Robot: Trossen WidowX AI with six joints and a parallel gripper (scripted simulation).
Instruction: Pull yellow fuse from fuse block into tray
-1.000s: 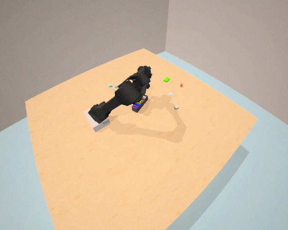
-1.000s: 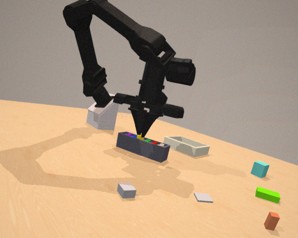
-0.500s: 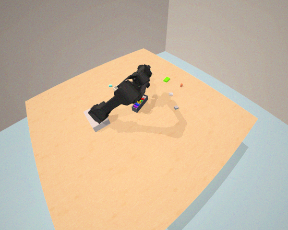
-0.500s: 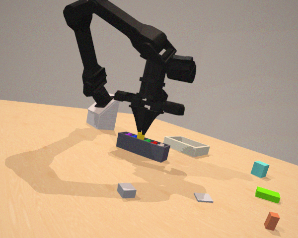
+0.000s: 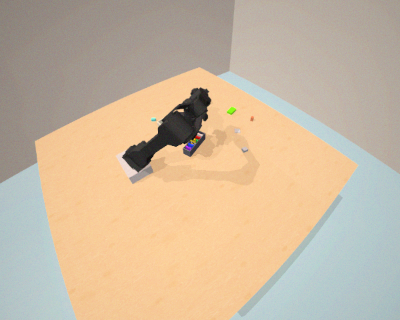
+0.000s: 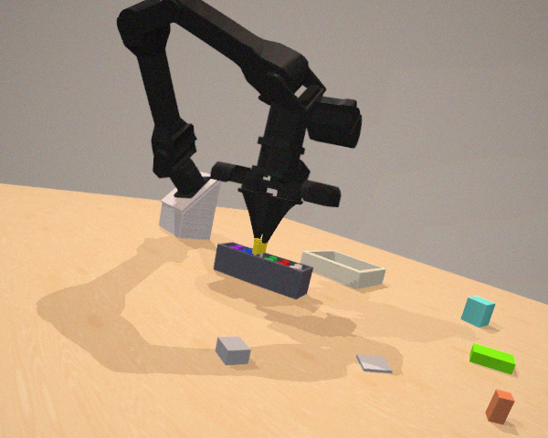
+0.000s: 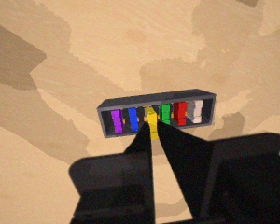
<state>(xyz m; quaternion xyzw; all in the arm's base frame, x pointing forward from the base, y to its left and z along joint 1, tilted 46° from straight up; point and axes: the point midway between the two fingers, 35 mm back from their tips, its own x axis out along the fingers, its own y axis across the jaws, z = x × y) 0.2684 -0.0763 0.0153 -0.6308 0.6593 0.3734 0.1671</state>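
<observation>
The beige tray lies 3 cm ahead of my gripper tip, 21 cm to the left of it and 6 cm below it. The rest, counted from my gripper tip: yellow fuse (1 cm below); flat grey tile (24 cm ahead, 8 cm to the right, 6 cm below); green block (35 cm ahead, 5 cm to the left, 5 cm below).
</observation>
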